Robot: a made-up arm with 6 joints.
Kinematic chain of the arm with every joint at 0, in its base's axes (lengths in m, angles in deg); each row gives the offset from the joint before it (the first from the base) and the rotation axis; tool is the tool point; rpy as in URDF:
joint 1: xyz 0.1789 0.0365 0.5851 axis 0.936 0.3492 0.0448
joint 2: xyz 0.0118 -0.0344 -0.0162 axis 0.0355 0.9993 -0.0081
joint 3: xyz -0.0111 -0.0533 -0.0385 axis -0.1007 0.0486 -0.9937
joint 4: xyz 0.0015 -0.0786 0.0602 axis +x
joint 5: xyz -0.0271 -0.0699 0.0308 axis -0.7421 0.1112 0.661
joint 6: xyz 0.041 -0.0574 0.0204 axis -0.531 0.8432 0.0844
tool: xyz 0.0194 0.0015 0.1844 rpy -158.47 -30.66 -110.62
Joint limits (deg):
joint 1: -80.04..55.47
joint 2: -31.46..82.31
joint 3: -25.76..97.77
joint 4: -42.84..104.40
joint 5: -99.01..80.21
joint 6: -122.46..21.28
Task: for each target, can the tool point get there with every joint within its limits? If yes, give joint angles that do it. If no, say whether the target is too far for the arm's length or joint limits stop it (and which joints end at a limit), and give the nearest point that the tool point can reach.
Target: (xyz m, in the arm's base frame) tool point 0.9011 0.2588 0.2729
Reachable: no: too far | nearest point 0.4810 0.0345 0.4775 | short by 0.518 m
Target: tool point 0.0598 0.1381 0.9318
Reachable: yes | joints -47.61 67.83 59.20 24.92 19.20 -73.09
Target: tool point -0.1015 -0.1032 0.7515
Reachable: yes | joints -12.68 37.61 69.57 86.30 47.32 -51.85
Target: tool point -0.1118 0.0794 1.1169
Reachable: no: too far | nearest point -0.0335 0.0579 0.9884 | short by 0.152 m
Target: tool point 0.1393 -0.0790 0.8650
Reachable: yes | joints -3.70 42.08 85.71 65.13 52.66 -2.63
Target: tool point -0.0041 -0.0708 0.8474
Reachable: yes | joints 6.51 7.11 77.49 5.06 35.47 -60.58
